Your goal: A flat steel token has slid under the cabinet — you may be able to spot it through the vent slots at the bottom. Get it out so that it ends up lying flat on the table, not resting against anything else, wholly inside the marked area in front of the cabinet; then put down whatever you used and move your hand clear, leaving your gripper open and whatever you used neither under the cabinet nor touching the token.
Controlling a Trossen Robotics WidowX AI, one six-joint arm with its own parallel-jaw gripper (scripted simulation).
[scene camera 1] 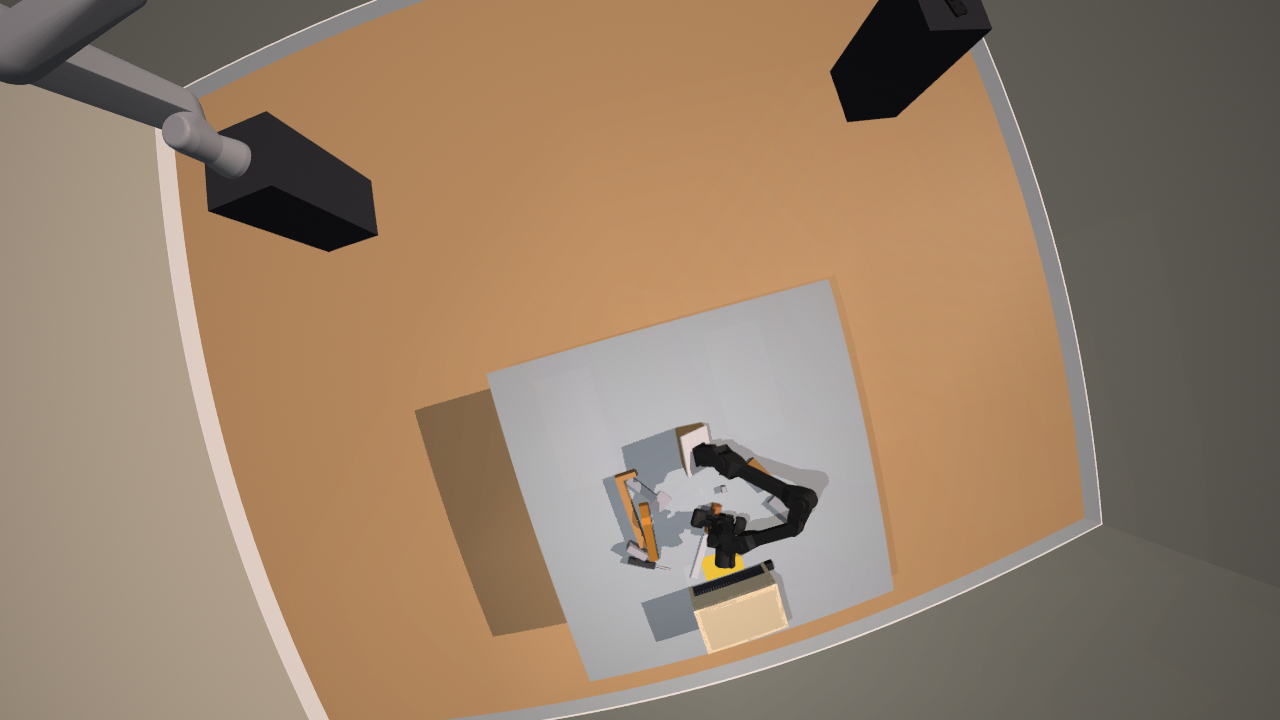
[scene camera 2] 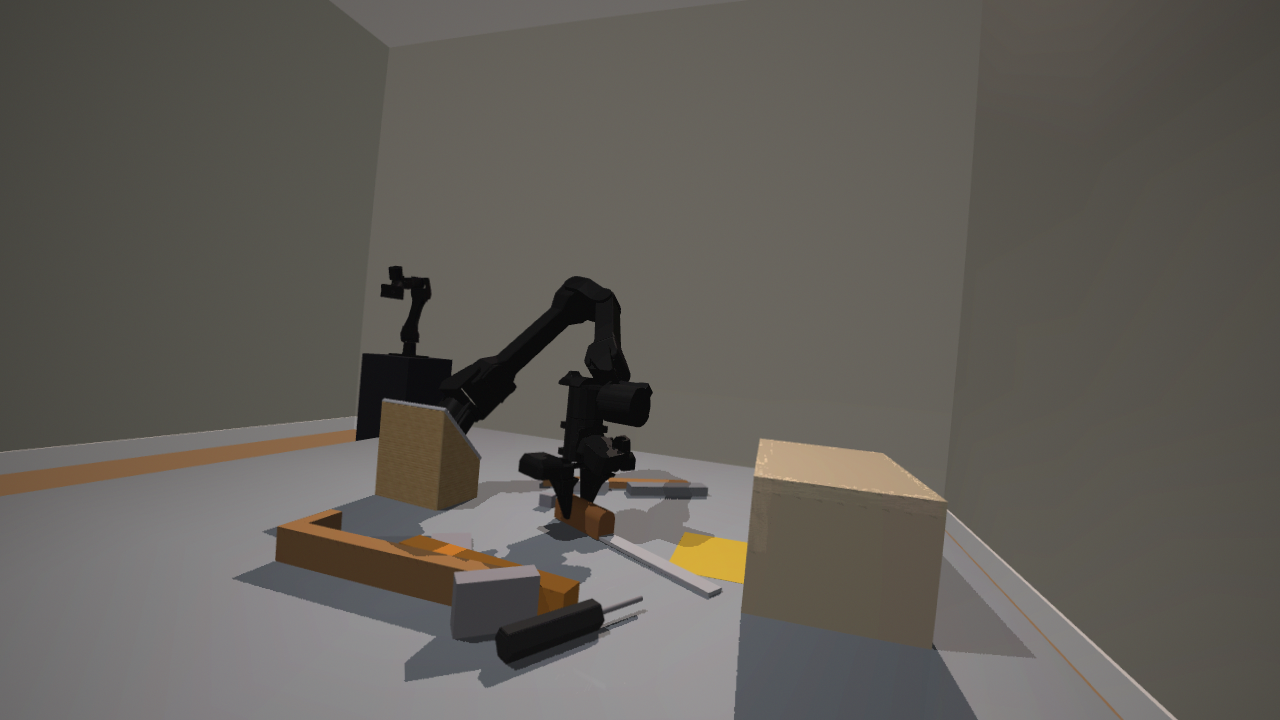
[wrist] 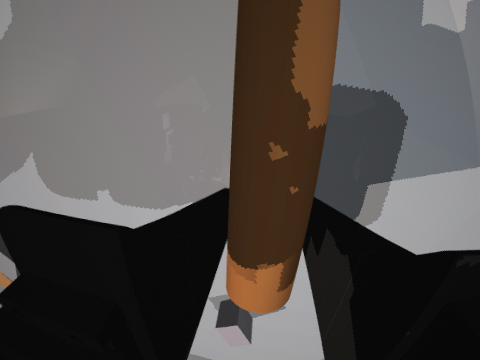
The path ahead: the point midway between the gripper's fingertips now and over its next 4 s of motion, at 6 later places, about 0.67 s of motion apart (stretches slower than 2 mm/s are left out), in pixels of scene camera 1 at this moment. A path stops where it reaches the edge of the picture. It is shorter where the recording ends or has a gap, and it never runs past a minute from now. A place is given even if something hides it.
The gripper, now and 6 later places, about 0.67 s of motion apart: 713, 512; 719, 510; 724, 508; 730, 505; 736, 503; 742, 499; 747, 497
